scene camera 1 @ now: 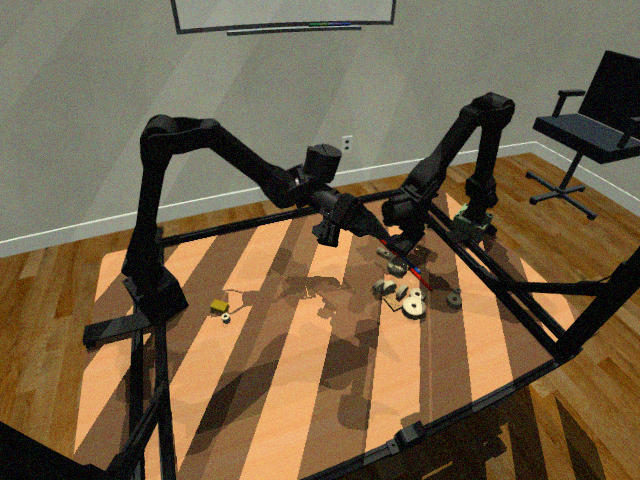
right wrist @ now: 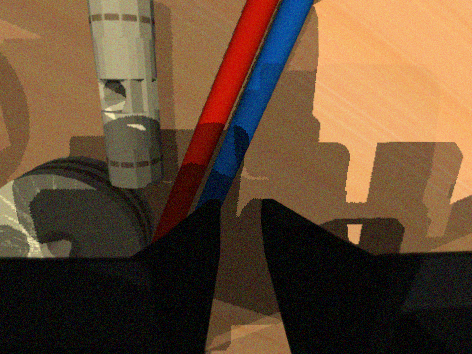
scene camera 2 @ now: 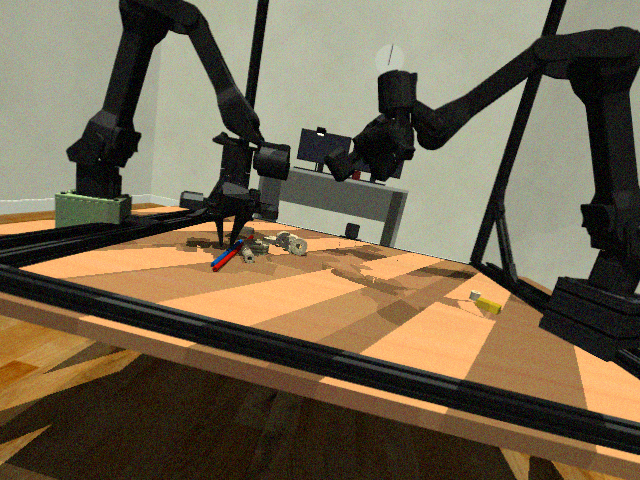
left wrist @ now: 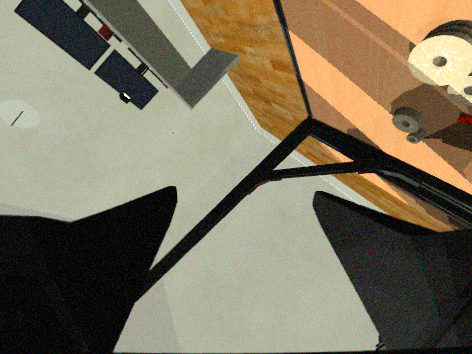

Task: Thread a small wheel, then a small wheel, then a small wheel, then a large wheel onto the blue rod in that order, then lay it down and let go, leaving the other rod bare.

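Pixels of known places: left gripper, fingertip midpoint: (scene camera 1: 388, 238) (left wrist: 246, 195); right gripper, fingertip midpoint: (right wrist: 240, 210) (scene camera 2: 226, 246); left arm's base, link origin: (scene camera 1: 149, 280) (scene camera 2: 608, 289); right arm's base, link origin: (scene camera 1: 474, 215) (scene camera 2: 97, 194).
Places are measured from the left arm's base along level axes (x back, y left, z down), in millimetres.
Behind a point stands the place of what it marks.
Note:
The blue rod (scene camera 1: 416, 269) @[z 91, x -555, y -418 mm] (scene camera 2: 225, 253) @[z 91, x -592, y -312 mm] (right wrist: 265, 80) @[z 90, x -594, y -312 mm] lies close beside the red rod (scene camera 1: 423, 280) @[z 90, x -530, y -454 mm] (scene camera 2: 232, 257) @[z 94, x -581, y -301 mm] (right wrist: 225, 85) @[z 90, x -581, y -314 mm]; the stretches in the right wrist view are bare. My right gripper (scene camera 2: 226, 244) @[z 90, x -589, y -360 mm] (right wrist: 240, 210) @[z 90, x -589, y -360 mm] is slightly open and empty, low over the rods; its left-hand finger in that view hides part of both. My left gripper (scene camera 2: 338, 165) (left wrist: 246, 195) @[z -154, x -346, y -413 mm] is wide open and empty, high above the table. A large pale wheel (scene camera 1: 413, 308) @[z 78, x -418, y -484 mm] (left wrist: 425, 60) @[z 79, x -422, y -491 mm] lies among several smaller ones. A grey wheel (scene camera 1: 453, 299) @[z 97, x -531, y -547 mm] (left wrist: 405, 121) @[z 94, x -528, y -555 mm] lies apart. A large wheel (right wrist: 100, 210) @[z 79, x -541, y -357 mm] is beside the rods.
A grey drilled cylinder (scene camera 1: 384, 252) @[z 84, x -544, y -314 mm] (scene camera 2: 248, 254) @[z 82, x -551, y -290 mm] (right wrist: 127, 50) @[z 82, x -552, y -306 mm] lies beside the rods. A yellow block (scene camera 1: 219, 305) @[z 85, x -101, y -119 mm] (scene camera 2: 488, 305) @[z 88, x -113, y -110 mm] and a small white wheel (scene camera 1: 225, 318) @[z 82, x -88, y -164 mm] (scene camera 2: 474, 295) @[z 88, x -99, y -154 mm] lie far from them. A tan piece (scene camera 1: 391, 302) @[z 91, x -407, y -428 mm] is near the wheels. Black rails edge the table.

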